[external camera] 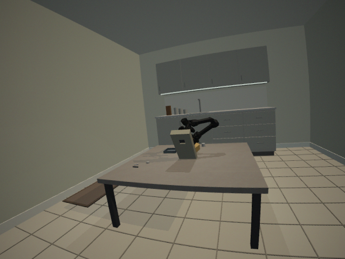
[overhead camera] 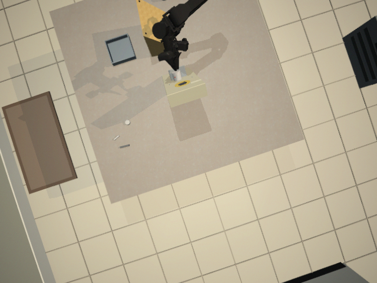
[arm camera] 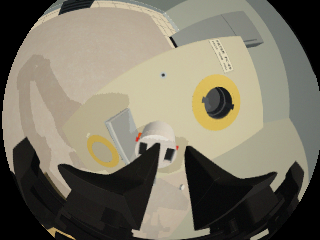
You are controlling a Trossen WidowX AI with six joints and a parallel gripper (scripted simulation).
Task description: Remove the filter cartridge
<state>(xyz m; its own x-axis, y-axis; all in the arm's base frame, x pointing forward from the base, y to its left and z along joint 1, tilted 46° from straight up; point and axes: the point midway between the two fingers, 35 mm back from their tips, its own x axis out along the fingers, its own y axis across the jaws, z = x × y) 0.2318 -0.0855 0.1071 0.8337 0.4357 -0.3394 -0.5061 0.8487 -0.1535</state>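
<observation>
My gripper tip is 10 mm short of the filter cartridge, 10 mm to the left of it and 30 mm above it. The rest, counted from my gripper tip: cream service panel (50 mm ahead, 10 mm to the left, 50 mm below); white pin (240 mm ahead, 460 mm to the right, 210 mm below); blue-grey tray (290 mm behind, 310 mm to the right, 200 mm below).
</observation>
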